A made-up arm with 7 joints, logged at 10 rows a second.
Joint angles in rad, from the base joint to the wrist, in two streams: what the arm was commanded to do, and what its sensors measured. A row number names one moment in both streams.
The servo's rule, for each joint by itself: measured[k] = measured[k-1] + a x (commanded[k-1-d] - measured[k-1]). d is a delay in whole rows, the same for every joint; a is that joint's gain. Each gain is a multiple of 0.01, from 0.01 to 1. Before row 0 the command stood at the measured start. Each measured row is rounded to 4 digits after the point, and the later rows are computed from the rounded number. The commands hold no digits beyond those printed.
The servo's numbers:
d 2
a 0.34 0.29 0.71 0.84 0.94 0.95 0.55
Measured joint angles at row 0:
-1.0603 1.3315 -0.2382 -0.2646 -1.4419 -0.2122 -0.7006
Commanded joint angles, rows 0 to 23:
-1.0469 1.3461 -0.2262 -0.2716 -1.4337 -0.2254 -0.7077
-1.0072 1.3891 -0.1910 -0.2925 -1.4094 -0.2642 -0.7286
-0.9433 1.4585 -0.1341 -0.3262 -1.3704 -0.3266 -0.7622
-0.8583 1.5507 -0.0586 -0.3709 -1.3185 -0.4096 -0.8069
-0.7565 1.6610 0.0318 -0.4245 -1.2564 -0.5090 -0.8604
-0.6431 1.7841 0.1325 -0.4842 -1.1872 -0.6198 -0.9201
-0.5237 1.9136 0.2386 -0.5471 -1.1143 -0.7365 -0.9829
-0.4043 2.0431 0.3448 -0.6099 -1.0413 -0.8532 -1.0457
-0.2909 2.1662 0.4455 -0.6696 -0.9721 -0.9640 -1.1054
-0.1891 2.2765 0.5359 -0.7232 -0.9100 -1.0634 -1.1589
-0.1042 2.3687 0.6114 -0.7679 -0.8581 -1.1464 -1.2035
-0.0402 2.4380 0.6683 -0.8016 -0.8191 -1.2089 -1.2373
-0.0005 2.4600 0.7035 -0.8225 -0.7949 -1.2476 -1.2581
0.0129 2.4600 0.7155 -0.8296 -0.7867 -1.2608 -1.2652
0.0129 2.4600 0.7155 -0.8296 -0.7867 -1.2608 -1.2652
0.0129 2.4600 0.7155 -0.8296 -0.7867 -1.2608 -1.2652
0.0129 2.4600 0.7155 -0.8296 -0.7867 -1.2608 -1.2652
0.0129 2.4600 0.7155 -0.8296 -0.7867 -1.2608 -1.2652
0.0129 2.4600 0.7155 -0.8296 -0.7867 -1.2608 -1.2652
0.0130 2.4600 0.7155 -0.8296 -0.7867 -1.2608 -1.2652
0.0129 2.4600 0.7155 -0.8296 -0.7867 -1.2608 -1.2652
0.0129 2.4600 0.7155 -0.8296 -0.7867 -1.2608 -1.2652
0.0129 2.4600 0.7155 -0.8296 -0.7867 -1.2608 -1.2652
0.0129 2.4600 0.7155 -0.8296 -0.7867 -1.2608 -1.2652
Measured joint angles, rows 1 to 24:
-1.0603 1.3315 -0.2382 -0.2646 -1.4419 -0.2122 -0.7006
-1.0603 1.3315 -0.2382 -0.2646 -1.4419 -0.2122 -0.7006
-1.0557 1.3357 -0.2297 -0.2705 -1.4342 -0.2247 -0.7045
-1.0392 1.3512 -0.2022 -0.2890 -1.4109 -0.2622 -0.7178
-1.0066 1.3823 -0.1538 -0.3202 -1.3728 -0.3234 -0.7422
-0.9562 1.4311 -0.0862 -0.3628 -1.3218 -0.4053 -0.7778
-0.8883 1.4978 -0.0024 -0.4146 -1.2603 -0.5038 -0.8232
-0.8049 1.5808 0.0934 -0.4731 -1.1916 -0.6140 -0.8765
-0.7093 1.6773 0.1965 -0.5353 -1.1189 -0.7304 -0.9350
-0.6056 1.7834 0.3018 -0.5980 -1.0460 -0.8471 -0.9959
-0.4986 1.8944 0.4038 -0.6581 -0.9765 -0.9582 -1.0561
-0.3934 2.0052 0.4976 -0.7128 -0.9140 -1.0581 -1.1126
-0.2951 2.1106 0.5784 -0.7591 -0.8615 -1.1420 -1.1626
-0.2084 2.2055 0.6422 -0.7948 -0.8216 -1.2056 -1.2037
-0.1377 2.2793 0.6857 -0.8181 -0.7965 -1.2455 -1.2336
-0.0865 2.3317 0.7069 -0.8278 -0.7873 -1.2600 -1.2510
-0.0527 2.3689 0.7130 -0.8293 -0.7867 -1.2608 -1.2588
-0.0304 2.3953 0.7148 -0.8296 -0.7867 -1.2608 -1.2623
-0.0157 2.4141 0.7153 -0.8296 -0.7867 -1.2608 -1.2639
-0.0060 2.4274 0.7154 -0.8296 -0.7867 -1.2608 -1.2646
0.0004 2.4369 0.7155 -0.8296 -0.7867 -1.2608 -1.2649
0.0047 2.4436 0.7155 -0.8296 -0.7867 -1.2608 -1.2651
0.0075 2.4484 0.7155 -0.8296 -0.7867 -1.2608 -1.2652
0.0093 2.4518 0.7155 -0.8296 -0.7867 -1.2608 -1.2652

